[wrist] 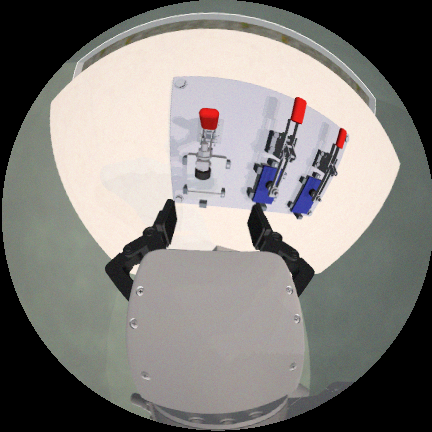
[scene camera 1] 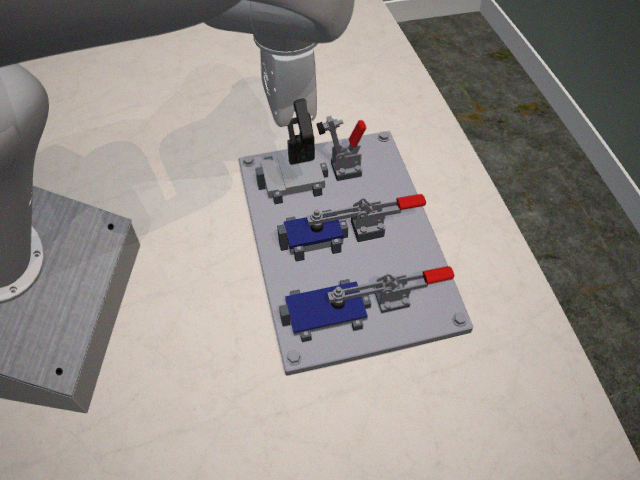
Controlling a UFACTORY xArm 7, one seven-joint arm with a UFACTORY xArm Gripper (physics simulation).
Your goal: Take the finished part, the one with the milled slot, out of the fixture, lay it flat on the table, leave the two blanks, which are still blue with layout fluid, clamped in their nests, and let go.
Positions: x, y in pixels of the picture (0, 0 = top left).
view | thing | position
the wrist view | gripper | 213, 210
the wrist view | finished part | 209, 189
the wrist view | fixture plate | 249, 110
